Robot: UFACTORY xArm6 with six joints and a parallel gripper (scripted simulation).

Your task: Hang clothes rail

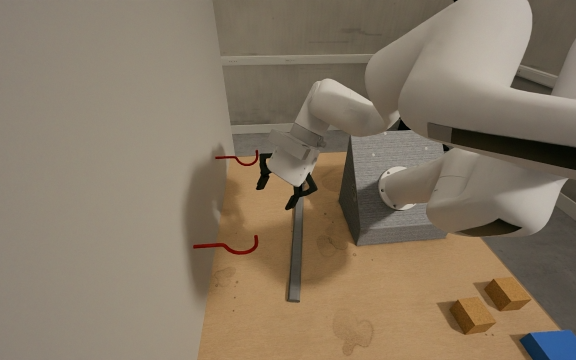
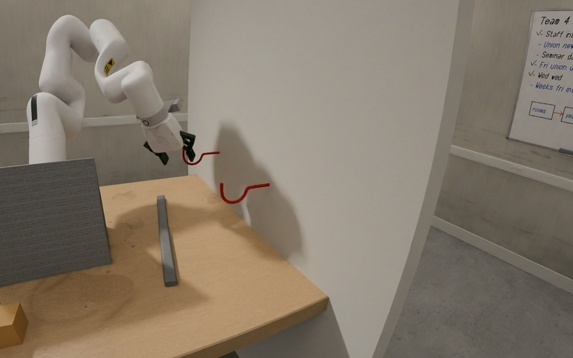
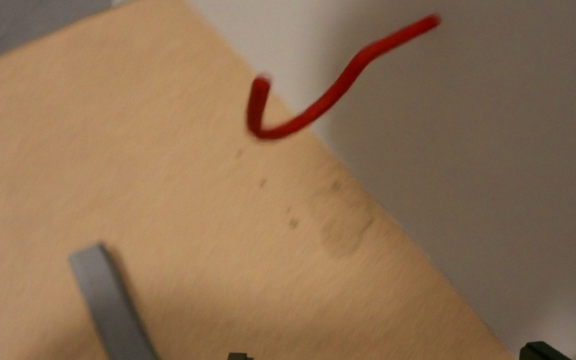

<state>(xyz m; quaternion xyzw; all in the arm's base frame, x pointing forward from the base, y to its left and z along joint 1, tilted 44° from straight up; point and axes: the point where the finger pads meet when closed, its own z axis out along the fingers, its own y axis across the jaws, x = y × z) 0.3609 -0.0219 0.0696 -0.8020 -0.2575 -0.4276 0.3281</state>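
My gripper is now 19 cm above the grey clothes rail, 8 cm past it and 7 cm to the left of it. The rest, counted from my hand: white wall: 23 cm above, 20 cm ahead, 7 cm to the right; then blue block: 54 cm behind, 37 cm to the left, 18 cm below.
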